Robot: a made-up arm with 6 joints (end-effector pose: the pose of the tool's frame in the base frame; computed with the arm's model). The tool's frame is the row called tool. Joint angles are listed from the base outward.
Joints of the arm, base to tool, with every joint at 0 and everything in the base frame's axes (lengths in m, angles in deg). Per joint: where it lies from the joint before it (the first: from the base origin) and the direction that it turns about. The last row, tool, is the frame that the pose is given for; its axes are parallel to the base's.
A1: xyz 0 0 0.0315 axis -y
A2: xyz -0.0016 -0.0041 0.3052 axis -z
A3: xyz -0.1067 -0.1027 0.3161 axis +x
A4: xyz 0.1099 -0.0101 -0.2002 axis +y
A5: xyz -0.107 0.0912 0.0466 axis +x
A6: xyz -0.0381 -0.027 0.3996 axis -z
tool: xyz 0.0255 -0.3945 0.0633
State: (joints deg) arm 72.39 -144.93 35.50 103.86 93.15 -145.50
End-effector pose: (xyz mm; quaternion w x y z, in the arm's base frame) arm -148.9 365.6 -51.8 0.4033 0.1772 0.5561 0.7048
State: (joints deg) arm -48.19 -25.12 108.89 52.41 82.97 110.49
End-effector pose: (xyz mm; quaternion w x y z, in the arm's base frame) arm 106.8 -342.8 161.8 0.4046 0.0006 -0.9023 -0.1489
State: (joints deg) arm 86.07 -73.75 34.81 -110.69 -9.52 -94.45
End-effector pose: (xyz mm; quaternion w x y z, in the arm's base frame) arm -625.9 -494.7 -209.9 0.2594 0.3654 0.8137 -0.3703
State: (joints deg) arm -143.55 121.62 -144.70 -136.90 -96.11 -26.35
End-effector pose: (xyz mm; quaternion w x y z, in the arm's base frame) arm 824.9 670.7 -150.9 0.0178 -0.0932 -0.1717 -0.9806
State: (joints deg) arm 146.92 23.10 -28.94 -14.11 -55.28 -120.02
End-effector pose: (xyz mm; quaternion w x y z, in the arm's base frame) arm -423.6 301.1 -95.9 0.7139 -0.6027 -0.3192 -0.1589
